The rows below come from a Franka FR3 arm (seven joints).
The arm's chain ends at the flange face. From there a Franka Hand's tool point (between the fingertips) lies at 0.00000 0.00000 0.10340 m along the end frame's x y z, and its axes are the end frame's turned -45 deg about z.
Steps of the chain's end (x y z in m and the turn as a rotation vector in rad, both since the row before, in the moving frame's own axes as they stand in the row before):
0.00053 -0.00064 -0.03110 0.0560 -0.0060 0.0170
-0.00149 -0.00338 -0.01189 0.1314 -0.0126 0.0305
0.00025 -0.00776 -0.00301 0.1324 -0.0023 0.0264
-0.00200 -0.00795 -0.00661 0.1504 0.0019 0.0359
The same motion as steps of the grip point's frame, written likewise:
0.00452 -0.00458 -0.03126 0.0438 0.0354 0.0170
0.01016 -0.01381 -0.01279 0.1018 0.0840 0.0305
0.01528 -0.01500 -0.00392 0.0952 0.0920 0.0264
0.01549 -0.01765 -0.00778 0.1050 0.1077 0.0359

